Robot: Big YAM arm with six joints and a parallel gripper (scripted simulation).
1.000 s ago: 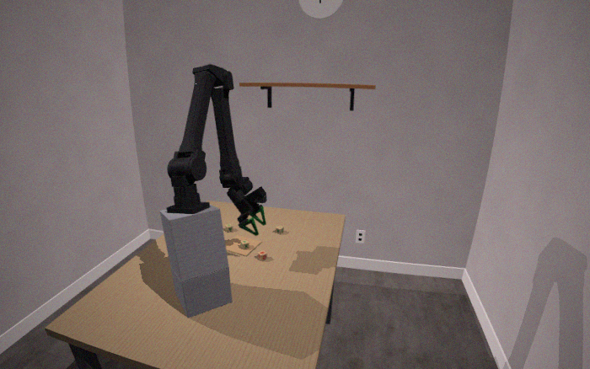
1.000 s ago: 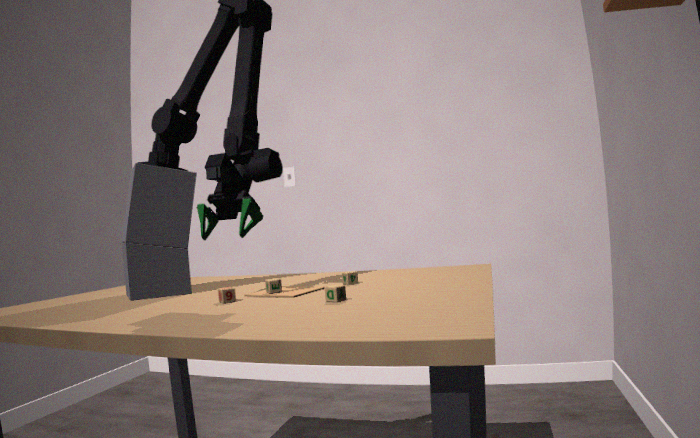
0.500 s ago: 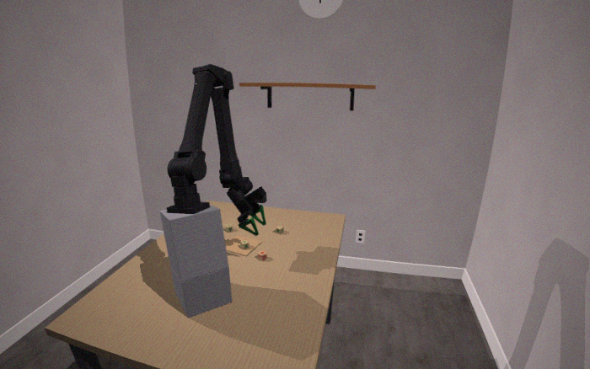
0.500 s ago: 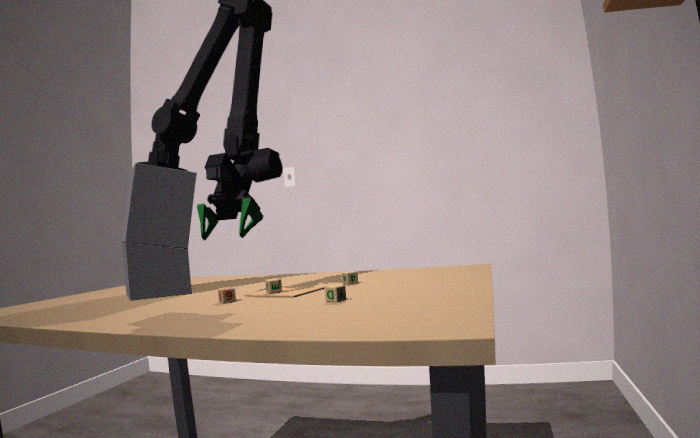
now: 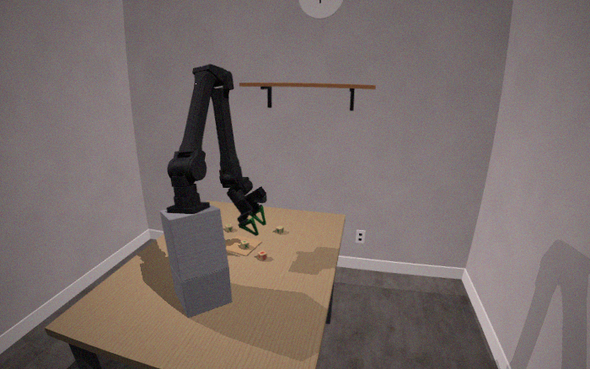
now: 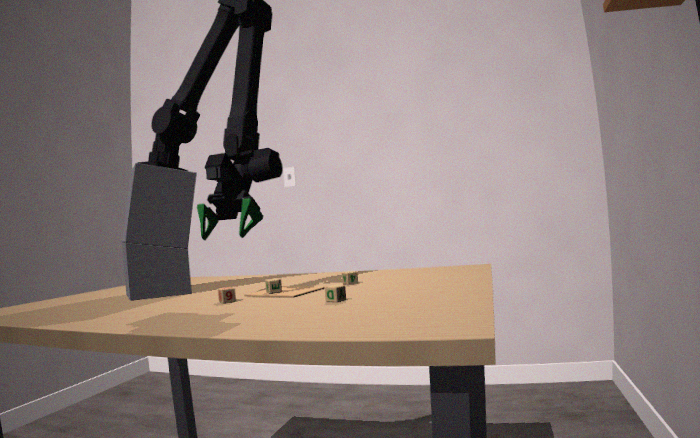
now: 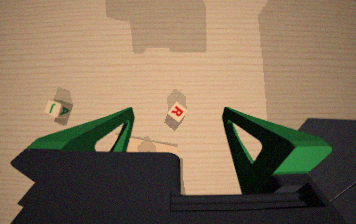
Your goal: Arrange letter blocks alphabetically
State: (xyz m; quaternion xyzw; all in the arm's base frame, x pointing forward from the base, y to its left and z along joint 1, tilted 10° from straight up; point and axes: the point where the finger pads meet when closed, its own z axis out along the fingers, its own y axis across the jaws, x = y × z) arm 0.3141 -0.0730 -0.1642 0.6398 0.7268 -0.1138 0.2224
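Right now the pale mat is 60 mm ahead of my hand, 140 mm to the left of it and 140 mm below it. Also, from my hand: dark block (160 mm ahead, 270 mm to the left, 130 mm below); then green-lettered block (250 mm ahead, 30 mm to the left, 130 mm below).
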